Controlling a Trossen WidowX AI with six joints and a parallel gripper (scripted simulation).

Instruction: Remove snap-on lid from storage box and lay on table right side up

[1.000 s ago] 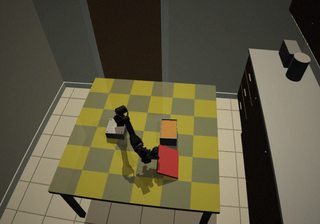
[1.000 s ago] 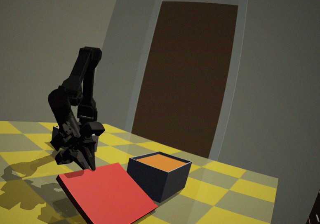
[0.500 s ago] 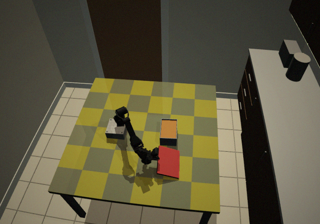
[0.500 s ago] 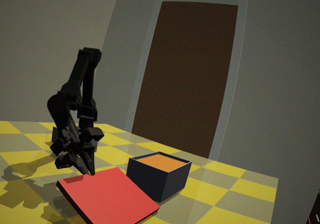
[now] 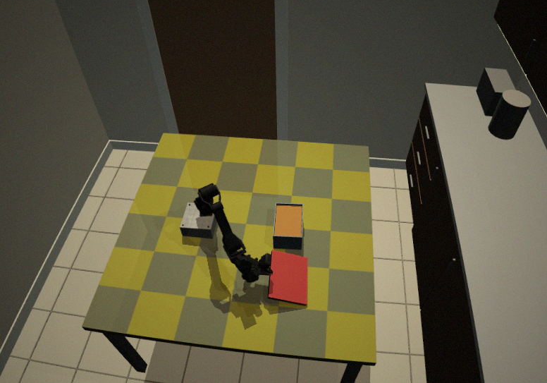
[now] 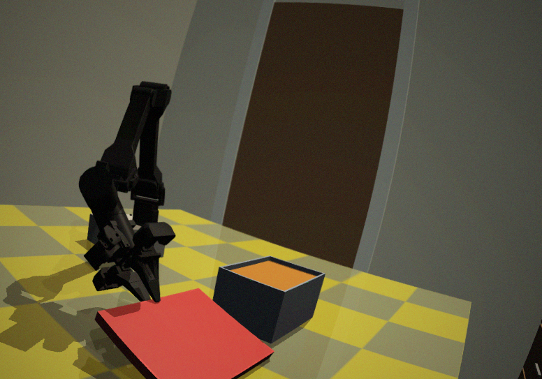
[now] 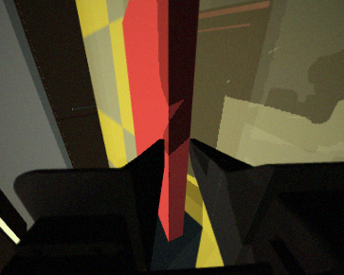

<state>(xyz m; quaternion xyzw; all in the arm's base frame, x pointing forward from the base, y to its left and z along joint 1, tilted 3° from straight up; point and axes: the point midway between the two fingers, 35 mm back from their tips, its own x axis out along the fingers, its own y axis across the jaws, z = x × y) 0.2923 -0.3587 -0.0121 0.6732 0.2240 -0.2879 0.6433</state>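
The red lid is 80 mm ahead of my gripper tip, 10 mm to the right of it and 20 mm below it. The rest, counted from my gripper tip: storage box 90 mm ahead, 270 mm to the left, 10 mm below.
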